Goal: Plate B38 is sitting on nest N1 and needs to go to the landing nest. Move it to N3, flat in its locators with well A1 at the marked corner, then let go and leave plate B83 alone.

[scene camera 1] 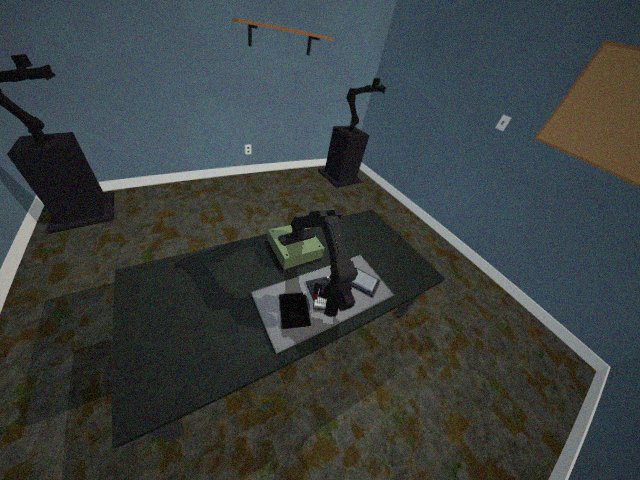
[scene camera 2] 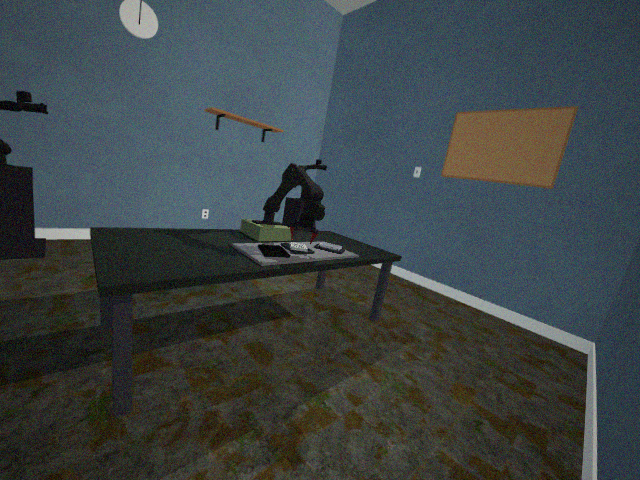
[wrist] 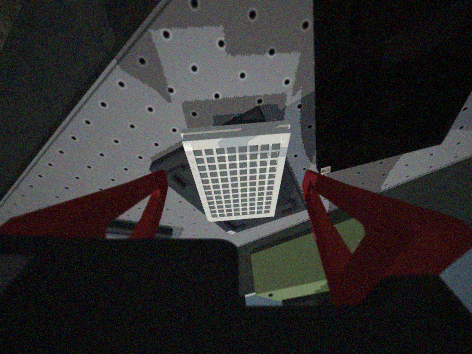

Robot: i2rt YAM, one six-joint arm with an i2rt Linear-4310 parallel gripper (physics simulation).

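A white multi-well plate (scene camera 1: pixel 320 303) (scene camera 2: pixel 298 246) (wrist: pixel 242 180) lies on the middle dark nest (scene camera 1: pixel 313 284) (wrist: pixel 187 187). In the wrist view it is turned askew to the nest, with the nest's corners sticking out around it; whether it is tilted is hard to tell. My gripper (scene camera 2: pixel 302 235) (wrist: pixel 235 177) is open above this plate, red fingertips apart on either side and not touching it. Another pale plate (scene camera 1: pixel 364 282) (scene camera 2: pixel 329 248) rests on the nest at the board's right. Plate labels, nest numbers and the A1 marks cannot be read.
A black rectangular block (scene camera 1: pixel 294 311) (scene camera 2: pixel 272 251) (wrist: pixel 380 75) sits at the left of the grey perforated board (scene camera 1: pixel 265 304) (scene camera 2: pixel 249 249) (wrist: pixel 190 50). The green base box (scene camera 1: pixel 302 251) (scene camera 2: pixel 266 231) (wrist: pixel 290 262) stands behind the board, on the dark table (scene camera 1: pixel 155 330) (scene camera 2: pixel 155 258).
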